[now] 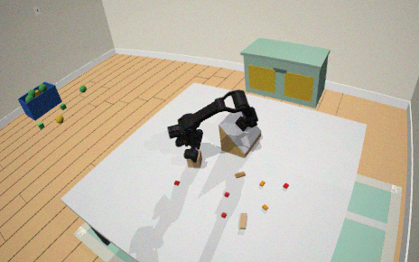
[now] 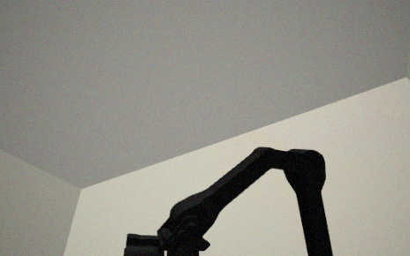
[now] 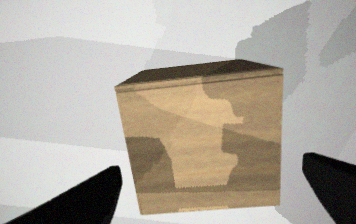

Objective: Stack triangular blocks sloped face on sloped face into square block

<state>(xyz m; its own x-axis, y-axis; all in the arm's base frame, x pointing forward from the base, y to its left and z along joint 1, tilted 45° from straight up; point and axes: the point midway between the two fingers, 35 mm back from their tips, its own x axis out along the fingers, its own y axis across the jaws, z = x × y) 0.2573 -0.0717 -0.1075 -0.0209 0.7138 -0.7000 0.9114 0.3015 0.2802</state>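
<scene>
My gripper tip is now 10 mm above the wooden triangular block.
</scene>
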